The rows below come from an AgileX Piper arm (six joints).
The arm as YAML. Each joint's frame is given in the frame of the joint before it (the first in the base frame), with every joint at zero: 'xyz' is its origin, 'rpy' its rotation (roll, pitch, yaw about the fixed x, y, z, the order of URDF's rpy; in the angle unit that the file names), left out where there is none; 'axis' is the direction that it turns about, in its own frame. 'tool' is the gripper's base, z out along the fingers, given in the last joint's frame.
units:
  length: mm
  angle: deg
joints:
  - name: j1
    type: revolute
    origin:
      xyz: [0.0, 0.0, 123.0]
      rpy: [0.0, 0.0, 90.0]
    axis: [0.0, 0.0, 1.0]
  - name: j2
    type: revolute
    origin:
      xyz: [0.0, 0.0, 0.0]
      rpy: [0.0, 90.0, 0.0]
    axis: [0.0, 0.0, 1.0]
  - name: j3
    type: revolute
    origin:
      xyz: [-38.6, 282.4, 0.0]
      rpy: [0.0, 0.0, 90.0]
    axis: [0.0, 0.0, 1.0]
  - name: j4
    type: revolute
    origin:
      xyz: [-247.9, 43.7, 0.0]
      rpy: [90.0, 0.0, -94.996]
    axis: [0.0, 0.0, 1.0]
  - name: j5
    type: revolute
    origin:
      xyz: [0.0, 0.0, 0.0]
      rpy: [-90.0, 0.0, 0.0]
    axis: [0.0, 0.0, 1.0]
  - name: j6
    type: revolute
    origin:
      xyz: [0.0, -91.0, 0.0]
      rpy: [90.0, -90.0, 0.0]
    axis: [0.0, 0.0, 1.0]
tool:
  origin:
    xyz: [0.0, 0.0, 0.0]
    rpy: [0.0, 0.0, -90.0]
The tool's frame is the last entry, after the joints.
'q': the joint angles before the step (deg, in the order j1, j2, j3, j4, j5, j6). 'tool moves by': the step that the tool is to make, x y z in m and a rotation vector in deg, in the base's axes. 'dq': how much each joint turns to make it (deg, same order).
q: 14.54, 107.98, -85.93, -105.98, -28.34, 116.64
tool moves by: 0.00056, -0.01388, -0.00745, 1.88, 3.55, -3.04
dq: -1.78, -0.36, 1.84, 0.01, -0.05, 3.31
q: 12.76, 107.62, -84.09, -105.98, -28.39, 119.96
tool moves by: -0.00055, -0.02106, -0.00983, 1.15, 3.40, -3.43
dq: -2.75, -0.64, 2.67, 0.00, -0.25, 2.19
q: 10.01, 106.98, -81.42, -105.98, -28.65, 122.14
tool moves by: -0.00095, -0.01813, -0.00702, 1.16, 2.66, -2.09
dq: -2.60, -0.39, 1.82, 0.00, -1.28, 1.44
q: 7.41, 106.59, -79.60, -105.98, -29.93, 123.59
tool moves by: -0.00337, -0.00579, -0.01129, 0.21, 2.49, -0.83
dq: -0.76, 0.00, 2.11, 0.00, -0.22, 0.57
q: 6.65, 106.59, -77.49, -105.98, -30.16, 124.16
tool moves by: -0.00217, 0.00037, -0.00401, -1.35, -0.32, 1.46
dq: 0.00, 0.00, 0.76, 0.00, -0.48, -2.16
